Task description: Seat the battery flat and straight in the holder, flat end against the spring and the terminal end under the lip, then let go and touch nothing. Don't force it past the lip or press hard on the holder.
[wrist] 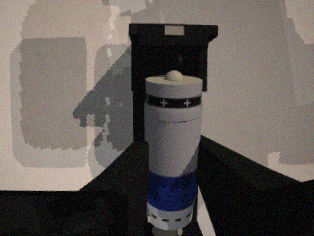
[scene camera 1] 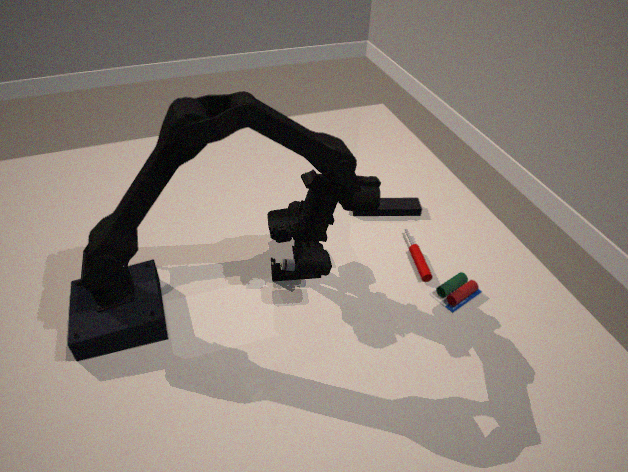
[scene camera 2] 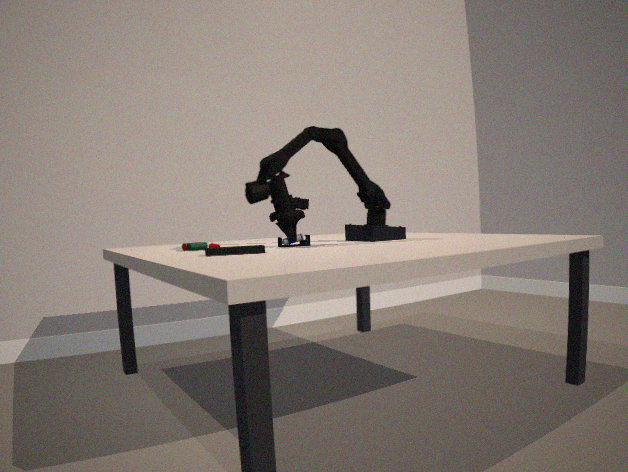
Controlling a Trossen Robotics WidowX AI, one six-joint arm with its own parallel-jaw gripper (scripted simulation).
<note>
In view: the gripper (scene camera 1: 296, 267) and a battery (wrist: 173, 107).
The gripper shows as well in the wrist view (wrist: 169, 144) and in scene camera 2 (scene camera 2: 293, 241).
</note>
